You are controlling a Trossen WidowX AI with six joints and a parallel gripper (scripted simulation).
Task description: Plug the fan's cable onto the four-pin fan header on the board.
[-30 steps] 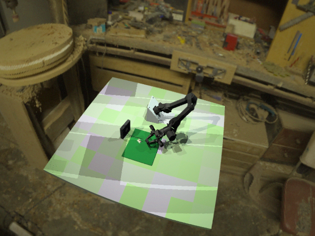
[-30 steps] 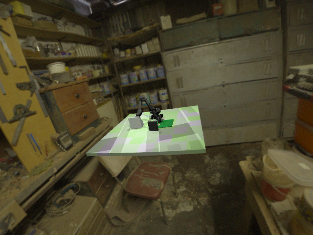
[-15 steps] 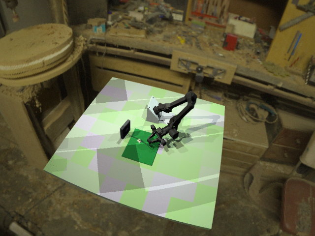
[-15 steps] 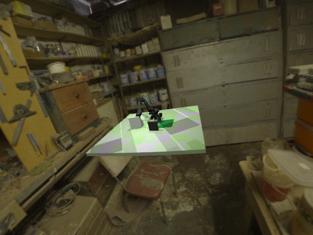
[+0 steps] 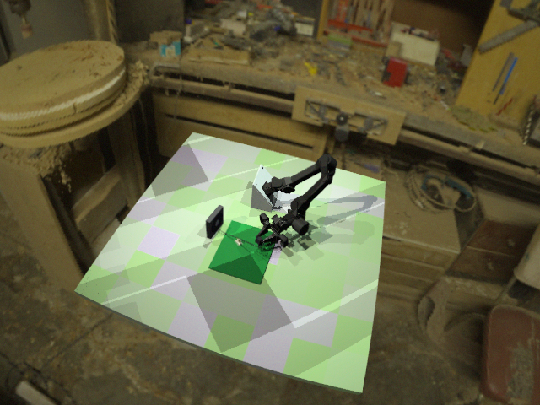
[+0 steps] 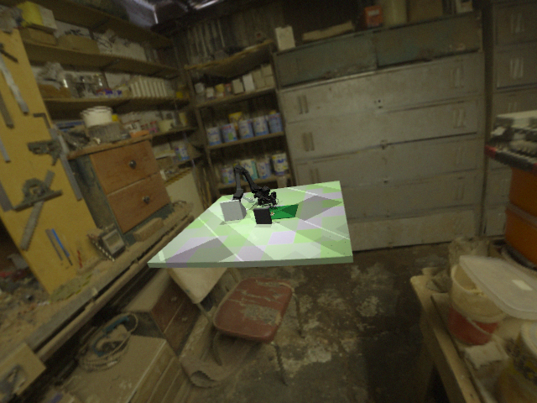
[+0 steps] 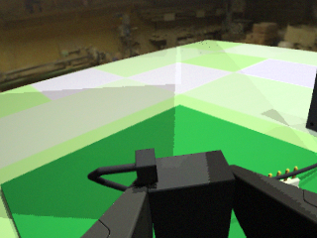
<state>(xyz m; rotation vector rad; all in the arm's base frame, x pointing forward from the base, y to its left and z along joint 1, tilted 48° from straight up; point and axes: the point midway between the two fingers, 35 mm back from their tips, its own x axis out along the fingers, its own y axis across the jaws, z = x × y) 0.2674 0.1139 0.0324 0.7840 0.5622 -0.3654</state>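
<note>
Now: the green board 30 mm ahead of my gripper tip, 50 mm to the right of it and 90 mm below it. From my gripper tip the other things lie so: black fan 20 mm behind, 220 mm to the right, 20 mm below; fan plug 10 mm below; white four-pin header 100 mm to the right, 80 mm below.
</note>
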